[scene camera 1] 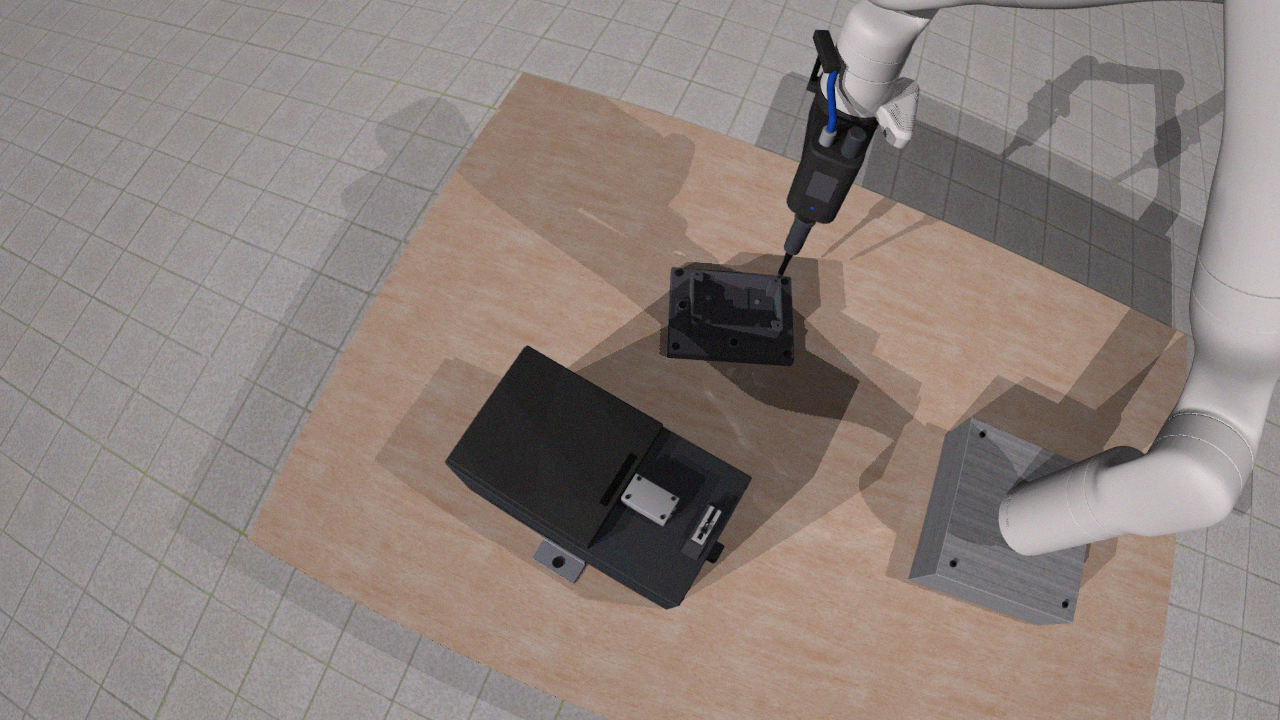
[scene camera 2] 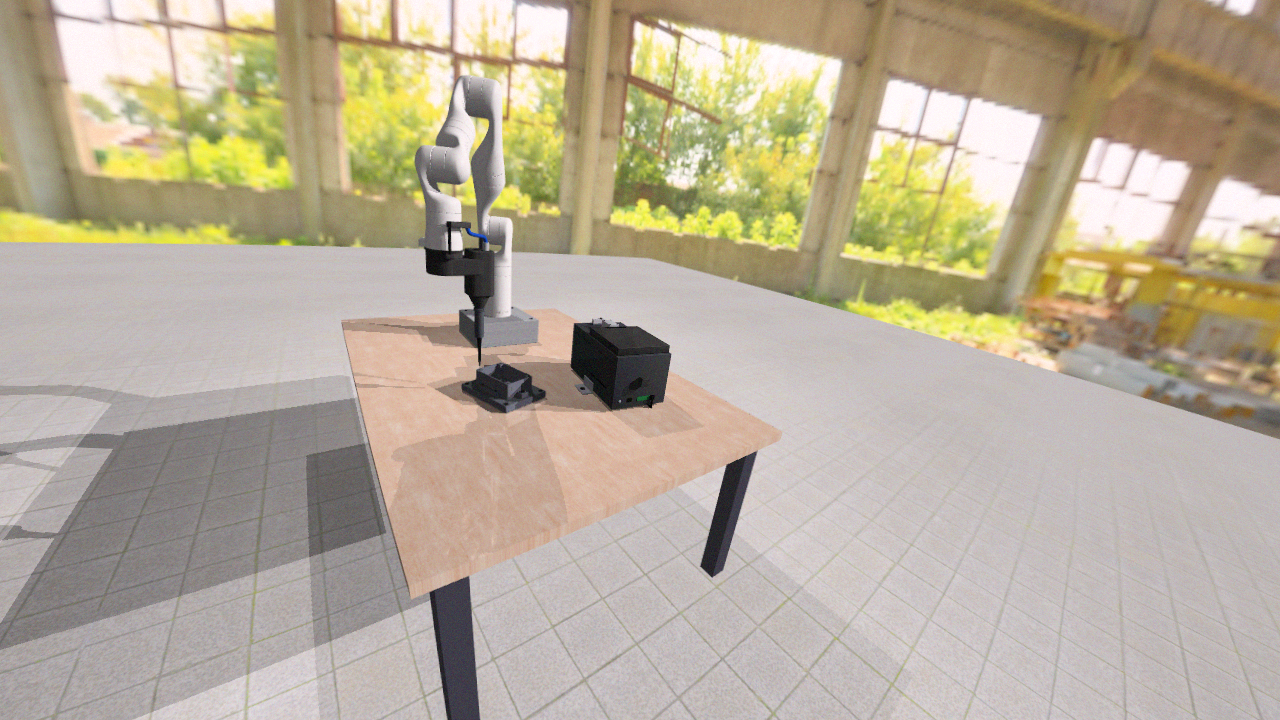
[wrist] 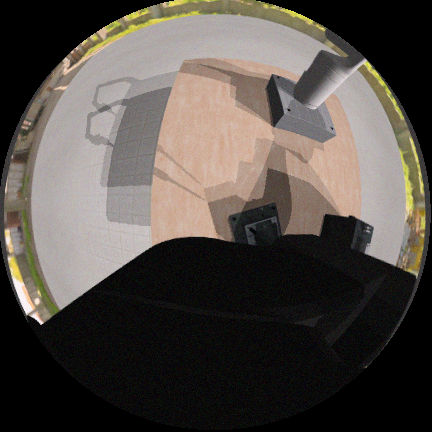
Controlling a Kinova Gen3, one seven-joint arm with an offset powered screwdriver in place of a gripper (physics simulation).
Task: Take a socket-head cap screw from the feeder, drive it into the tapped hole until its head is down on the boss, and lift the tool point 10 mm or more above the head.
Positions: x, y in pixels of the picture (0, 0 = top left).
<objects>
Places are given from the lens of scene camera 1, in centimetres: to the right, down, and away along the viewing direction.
black screw feeder (scene camera 1: 648, 554): 1, 20, 68
dark base plate (scene camera 1: 709, 349): 9, -1, 91
black cover (scene camera 1: 551, 442): -9, 8, 70
The marked spots on the black screw feeder and the dark base plate are 32 cm apart.
</objects>
